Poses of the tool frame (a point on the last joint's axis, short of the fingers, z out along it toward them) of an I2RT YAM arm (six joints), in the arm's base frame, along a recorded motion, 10 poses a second.
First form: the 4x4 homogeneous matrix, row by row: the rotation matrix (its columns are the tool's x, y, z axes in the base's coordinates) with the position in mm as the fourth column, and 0 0 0 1 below. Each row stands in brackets.
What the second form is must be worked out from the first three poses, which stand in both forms.
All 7 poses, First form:
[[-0.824 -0.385 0.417 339], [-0.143 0.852 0.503 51], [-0.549 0.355 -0.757 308], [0 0 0 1]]
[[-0.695 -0.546 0.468 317], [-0.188 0.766 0.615 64], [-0.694 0.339 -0.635 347], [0 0 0 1]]
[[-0.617 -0.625 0.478 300], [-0.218 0.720 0.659 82], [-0.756 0.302 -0.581 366], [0 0 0 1]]
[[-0.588 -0.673 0.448 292], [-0.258 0.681 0.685 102], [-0.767 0.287 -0.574 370], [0 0 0 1]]
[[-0.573 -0.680 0.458 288], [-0.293 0.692 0.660 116], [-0.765 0.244 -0.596 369], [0 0 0 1]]
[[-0.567 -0.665 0.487 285], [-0.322 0.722 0.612 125], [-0.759 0.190 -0.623 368], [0 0 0 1]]
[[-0.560 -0.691 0.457 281], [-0.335 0.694 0.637 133], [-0.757 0.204 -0.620 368], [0 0 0 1]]
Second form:
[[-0.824 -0.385 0.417 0.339], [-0.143 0.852 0.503 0.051], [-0.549 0.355 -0.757 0.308], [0 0 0 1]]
[[-0.695 -0.546 0.468 0.317], [-0.188 0.766 0.615 0.064], [-0.694 0.339 -0.635 0.347], [0 0 0 1]]
[[-0.617 -0.625 0.478 0.300], [-0.218 0.720 0.659 0.082], [-0.756 0.302 -0.581 0.366], [0 0 0 1]]
[[-0.588 -0.673 0.448 0.292], [-0.258 0.681 0.685 0.102], [-0.767 0.287 -0.574 0.370], [0 0 0 1]]
[[-0.573 -0.680 0.458 0.288], [-0.293 0.692 0.660 0.116], [-0.765 0.244 -0.596 0.369], [0 0 0 1]]
[[-0.567 -0.665 0.487 0.285], [-0.322 0.722 0.612 0.125], [-0.759 0.190 -0.623 0.368], [0 0 0 1]]
[[-0.560 -0.691 0.457 0.281], [-0.335 0.694 0.637 0.133], [-0.757 0.204 -0.620 0.368], [0 0 0 1]]

